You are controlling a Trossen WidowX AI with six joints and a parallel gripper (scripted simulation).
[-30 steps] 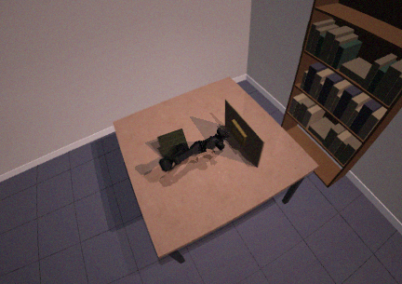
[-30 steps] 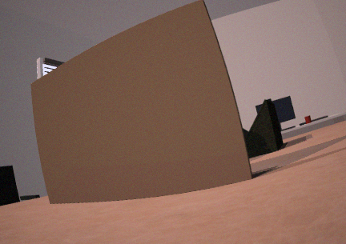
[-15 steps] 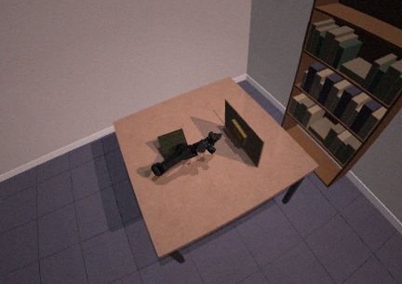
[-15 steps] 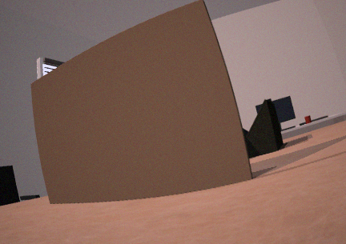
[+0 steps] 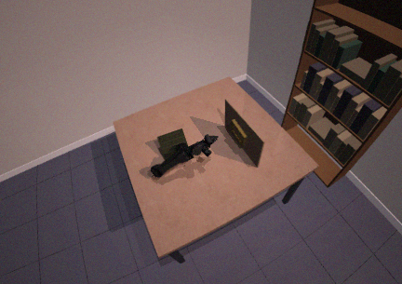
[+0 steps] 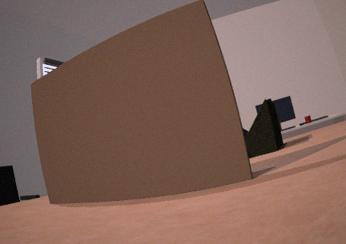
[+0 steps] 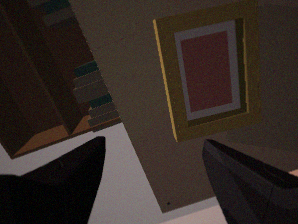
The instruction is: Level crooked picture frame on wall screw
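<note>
My gripper tip is now 19 cm short of the picture frame, 5 cm to the right of it and 9 cm above it. From my gripper tip the other things lie so: wall panel (21 cm ahead, 4 cm to the left, 10 cm below).
</note>
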